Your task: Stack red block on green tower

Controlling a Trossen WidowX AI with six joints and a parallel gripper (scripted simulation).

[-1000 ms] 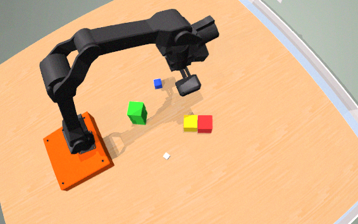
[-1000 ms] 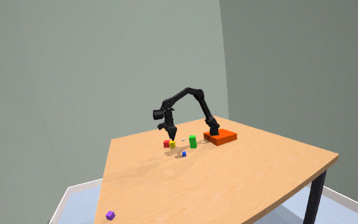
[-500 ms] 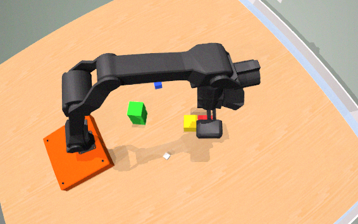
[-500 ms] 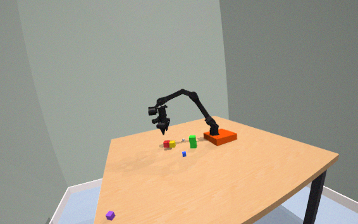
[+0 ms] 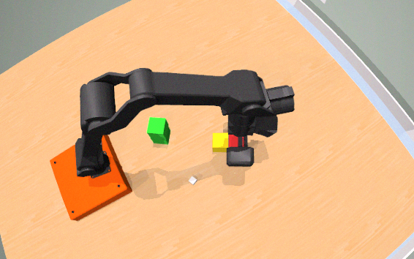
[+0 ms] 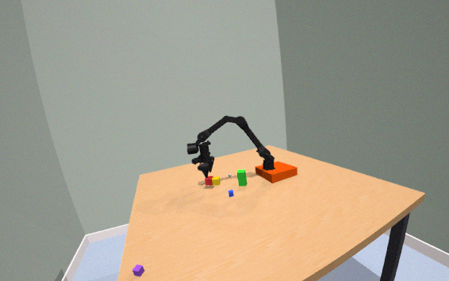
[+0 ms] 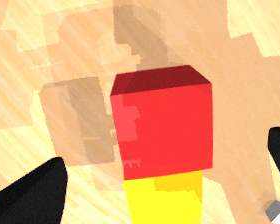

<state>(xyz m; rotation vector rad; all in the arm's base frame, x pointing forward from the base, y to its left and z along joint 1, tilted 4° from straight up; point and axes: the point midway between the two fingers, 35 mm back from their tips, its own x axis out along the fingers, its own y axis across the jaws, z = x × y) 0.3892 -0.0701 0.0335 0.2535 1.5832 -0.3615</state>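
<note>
Right now my gripper tip is 40 mm above the red block. From my gripper tip the other things lie so: small white cube 150 mm behind, 50 mm to the right, 50 mm below; then blue cube 90 mm behind, 200 mm to the left, 50 mm below; then yellow block 40 mm behind, 20 mm to the left, 40 mm below.
</note>
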